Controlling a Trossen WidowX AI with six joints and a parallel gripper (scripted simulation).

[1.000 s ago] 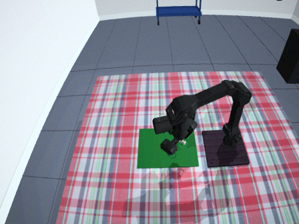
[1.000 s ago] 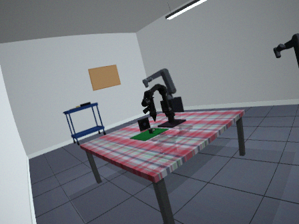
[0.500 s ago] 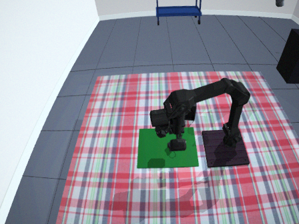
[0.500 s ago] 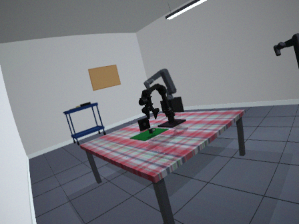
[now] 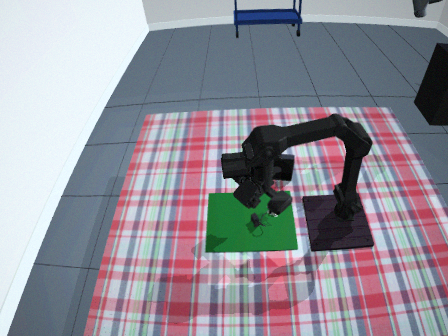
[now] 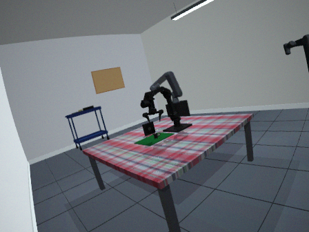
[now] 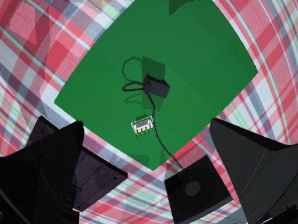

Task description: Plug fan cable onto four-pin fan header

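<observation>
The dark fan plug is 13 cm below my gripper tip, 2 cm to the right of it and 1 cm ahead of it. The rest, counted from my gripper tip: black fan (22 cm to the right, 9 cm below, 8 cm behind); then green board (16 cm below, 4 cm to the right, 3 cm ahead); then white four-pin header (15 cm below, 6 cm to the right, 5 cm behind).
</observation>
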